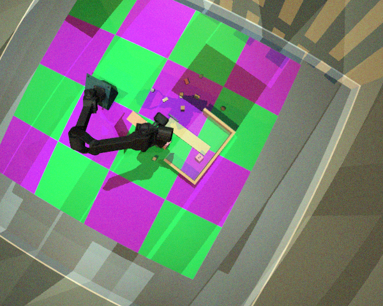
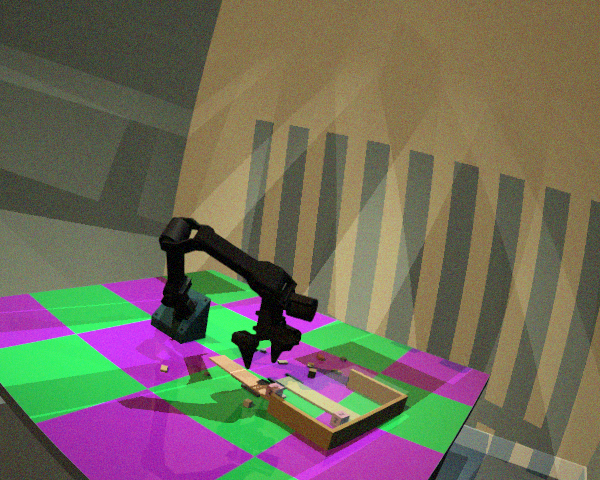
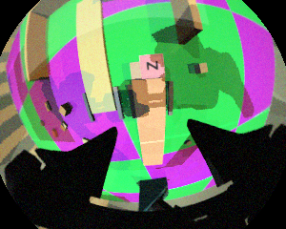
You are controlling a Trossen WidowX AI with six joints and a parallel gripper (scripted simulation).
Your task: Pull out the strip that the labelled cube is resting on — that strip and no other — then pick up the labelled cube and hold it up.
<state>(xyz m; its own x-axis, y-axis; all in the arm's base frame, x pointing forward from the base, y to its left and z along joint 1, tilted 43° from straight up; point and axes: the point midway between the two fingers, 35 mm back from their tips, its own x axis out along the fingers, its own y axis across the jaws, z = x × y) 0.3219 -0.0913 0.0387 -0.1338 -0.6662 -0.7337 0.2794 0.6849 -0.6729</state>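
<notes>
Right now the peach strip is 60 mm below my gripper tip, 40 mm behind it and 10 mm to the left of it. Round my gripper tip: pale cube: 110 mm to the right, 50 mm below, 40 mm ahead.
</notes>
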